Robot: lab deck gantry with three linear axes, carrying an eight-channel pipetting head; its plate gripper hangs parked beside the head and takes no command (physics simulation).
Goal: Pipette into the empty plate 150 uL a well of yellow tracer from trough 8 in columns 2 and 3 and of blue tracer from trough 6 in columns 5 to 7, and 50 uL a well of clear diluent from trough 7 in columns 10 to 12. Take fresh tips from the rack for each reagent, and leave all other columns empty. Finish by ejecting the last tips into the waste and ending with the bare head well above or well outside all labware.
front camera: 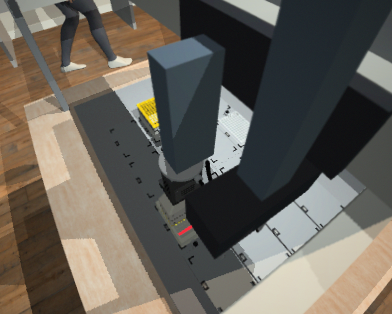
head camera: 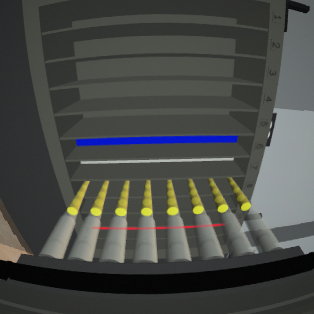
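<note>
The pipetting head [front camera: 181, 187] is low over the trough block [front camera: 188, 239] [head camera: 275, 100]. Eight tips [head camera: 146, 200] are on its channels and hold yellow liquid. Their lower ends are down at trough 8, beyond trough 7; the liquid surface in trough 8 cannot be made out. Trough 6 shows a blue strip [head camera: 157, 141], trough 7 a pale strip [head camera: 157, 161]. The white plate [front camera: 235, 126] is at the back, partly hidden; its wells are too small to judge. The yellow tip rack [front camera: 147, 109] is partly behind a column. The black body of the parked plate gripper [front camera: 250, 215] hangs beside the head; its fingers are hidden.
A red strip [front camera: 185, 230] [head camera: 160, 227] lies in the trough block on the near side of the tips. Large blue-grey columns [front camera: 187, 105] [front camera: 300, 90] block much of the front view. The tip waste does not show. A person's legs [front camera: 70, 37] are beyond the deck.
</note>
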